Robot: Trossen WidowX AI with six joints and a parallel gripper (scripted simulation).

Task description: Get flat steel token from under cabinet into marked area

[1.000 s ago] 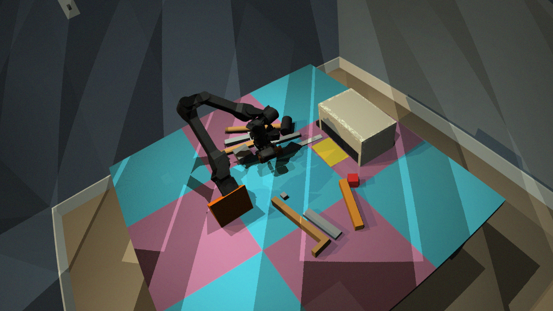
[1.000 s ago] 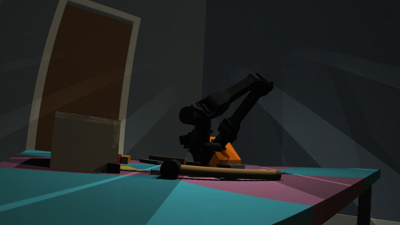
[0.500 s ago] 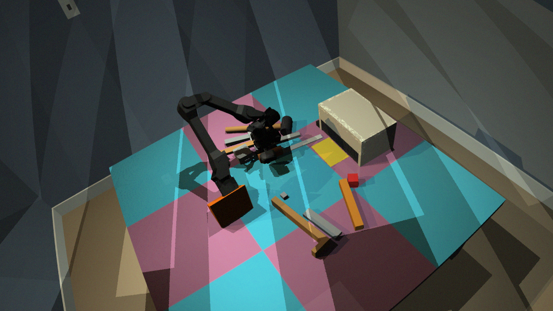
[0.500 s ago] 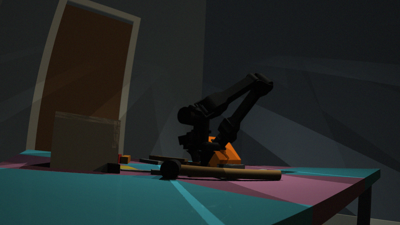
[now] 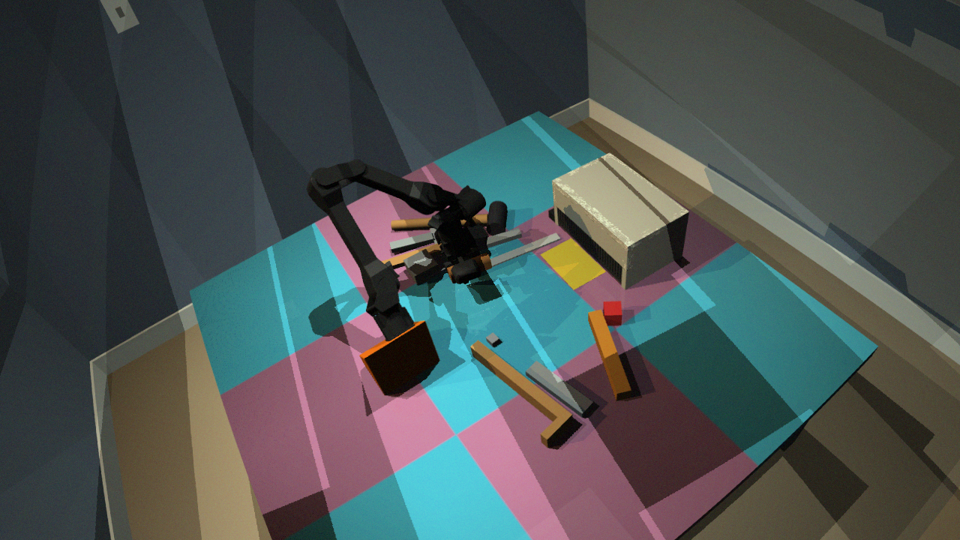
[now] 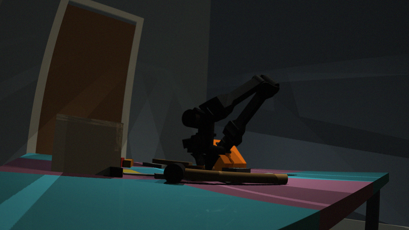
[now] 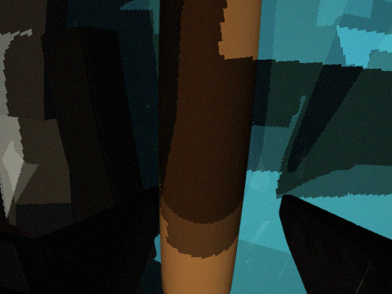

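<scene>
The screwdriver lies 5 cm to the left of my gripper tip and 1 cm behind it. Also, from my gripper tip: long wooden stick (14 cm to the left, 3 cm behind); then small grey cube (21 cm to the right, 6 cm behind); then grey block (9 cm to the left, 7 cm behind, 1 cm above).
</scene>
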